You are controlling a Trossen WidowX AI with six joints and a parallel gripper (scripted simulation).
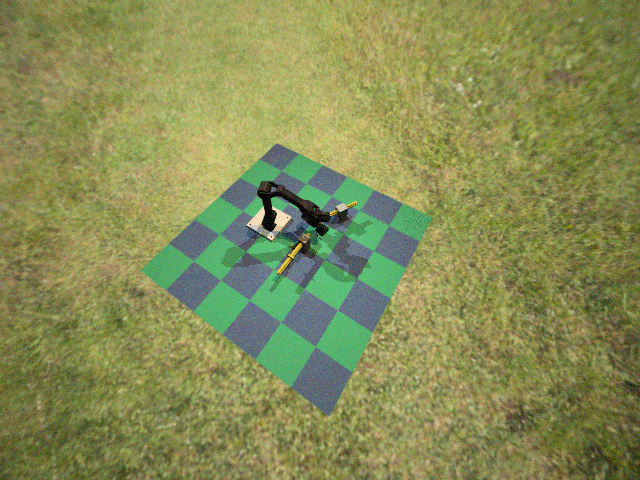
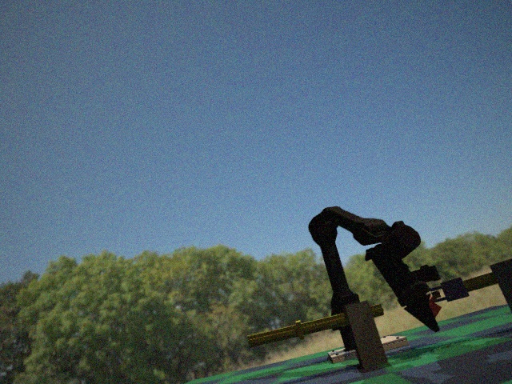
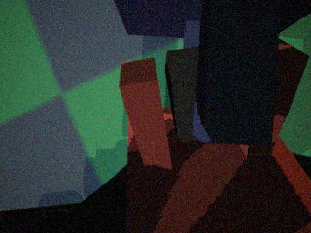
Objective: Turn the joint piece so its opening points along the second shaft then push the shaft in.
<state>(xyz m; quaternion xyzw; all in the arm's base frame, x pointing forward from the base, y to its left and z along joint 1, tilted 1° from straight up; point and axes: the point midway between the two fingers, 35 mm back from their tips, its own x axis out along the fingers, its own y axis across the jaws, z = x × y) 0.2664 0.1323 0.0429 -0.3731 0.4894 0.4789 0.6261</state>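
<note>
The red square joint piece is 5 cm above my gripper tip.
</note>
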